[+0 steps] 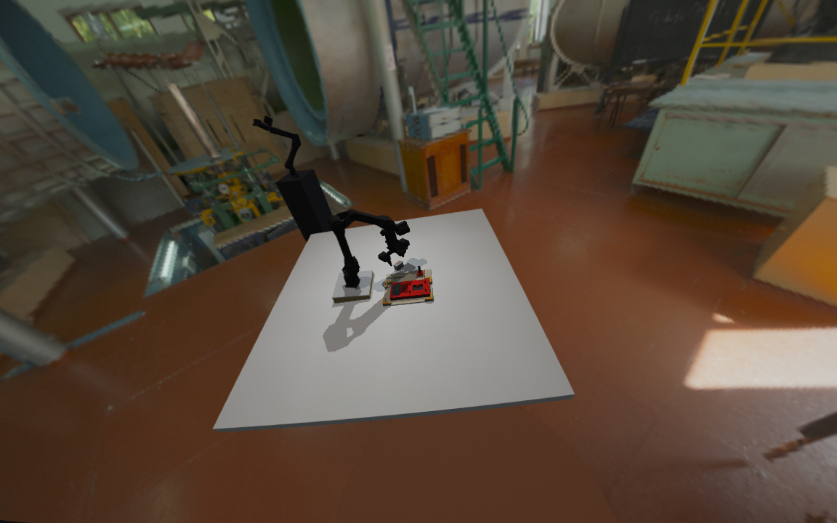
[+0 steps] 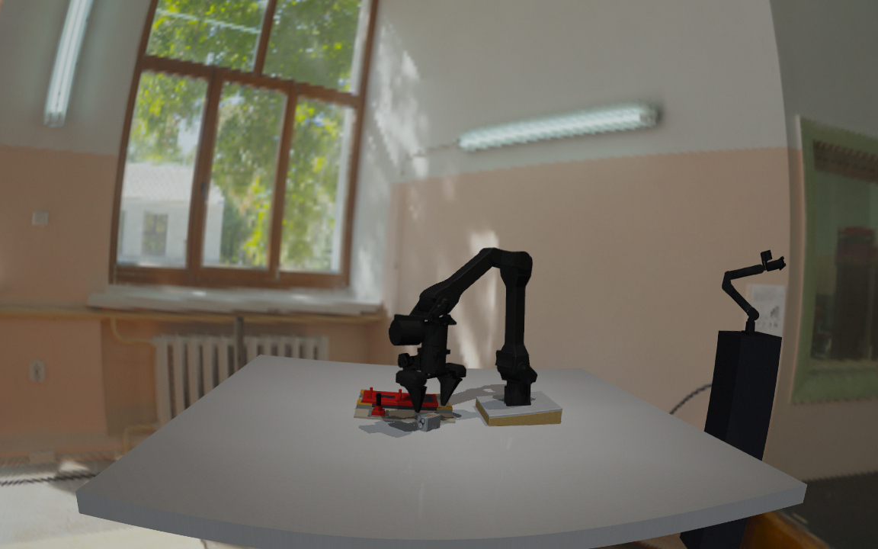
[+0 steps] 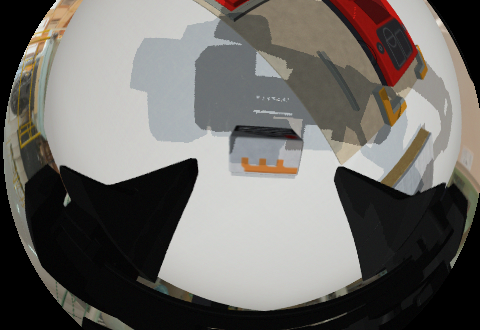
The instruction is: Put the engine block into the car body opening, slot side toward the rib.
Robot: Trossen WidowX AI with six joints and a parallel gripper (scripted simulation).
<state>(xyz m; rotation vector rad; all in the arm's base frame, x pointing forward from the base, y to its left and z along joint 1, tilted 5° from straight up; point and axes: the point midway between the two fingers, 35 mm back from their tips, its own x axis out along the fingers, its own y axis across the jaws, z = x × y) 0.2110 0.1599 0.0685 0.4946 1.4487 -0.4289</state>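
Now: the grey engine block 40 mm below my gripper tip.
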